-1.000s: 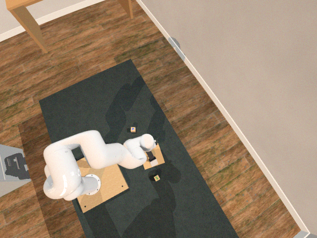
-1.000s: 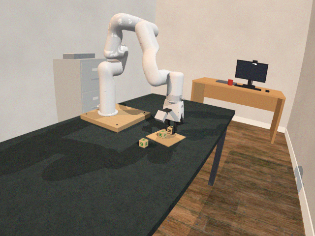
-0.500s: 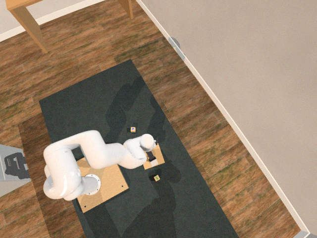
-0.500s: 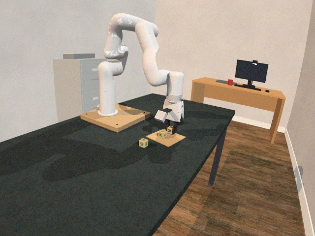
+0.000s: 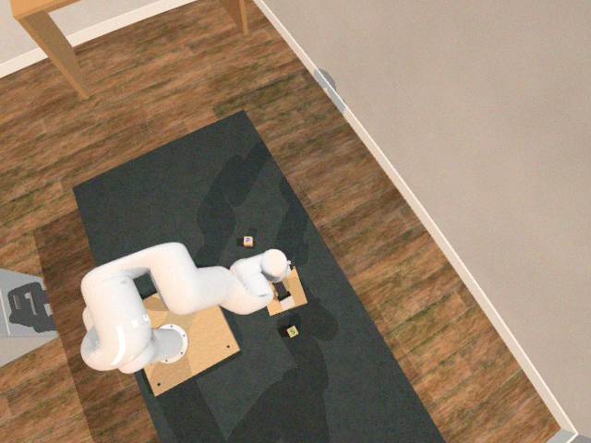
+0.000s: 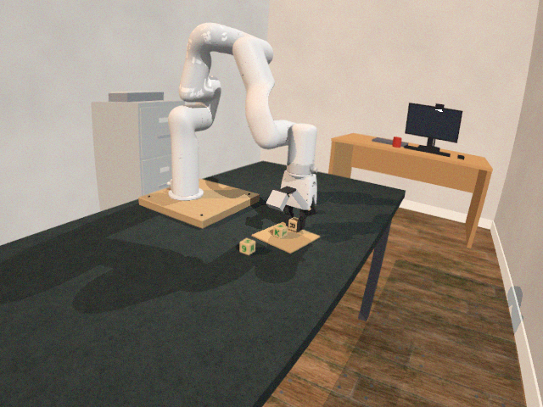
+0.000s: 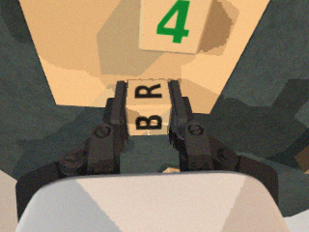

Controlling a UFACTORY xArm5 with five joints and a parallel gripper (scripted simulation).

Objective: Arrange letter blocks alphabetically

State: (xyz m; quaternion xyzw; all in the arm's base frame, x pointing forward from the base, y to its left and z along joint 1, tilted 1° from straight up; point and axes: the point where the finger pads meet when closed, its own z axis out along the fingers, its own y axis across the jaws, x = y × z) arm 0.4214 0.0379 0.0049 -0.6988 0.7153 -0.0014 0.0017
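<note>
Now: hand 5 cm to the left of the tan mat and 3 cm above it. Round my hand: green-lettered block: 3 cm behind, 19 cm to the right, 2 cm below.
</note>
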